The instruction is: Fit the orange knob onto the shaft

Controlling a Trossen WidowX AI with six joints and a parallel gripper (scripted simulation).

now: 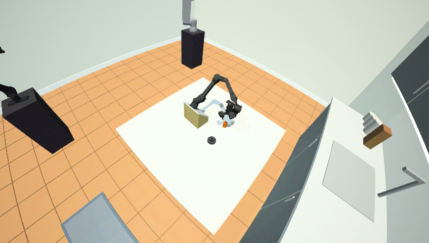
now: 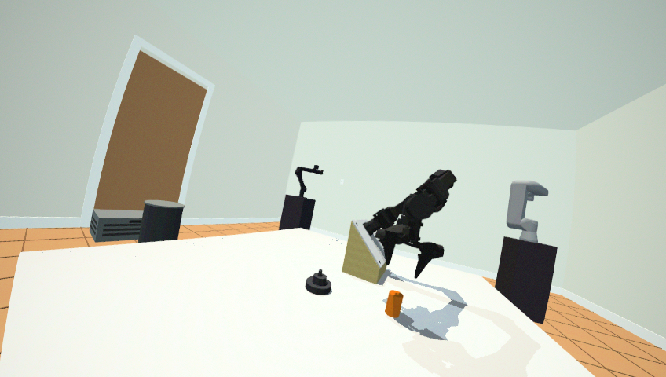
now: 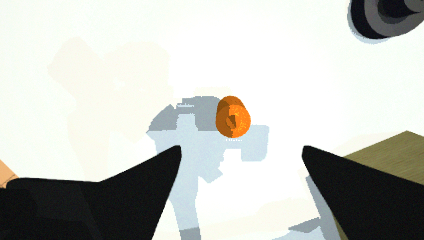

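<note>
The orange knob lies 10 cm below my gripper tip. The rest, counted from my gripper tip: dark round pedestal (2 cm ahead, 23 cm to the right, 10 cm below).
</note>
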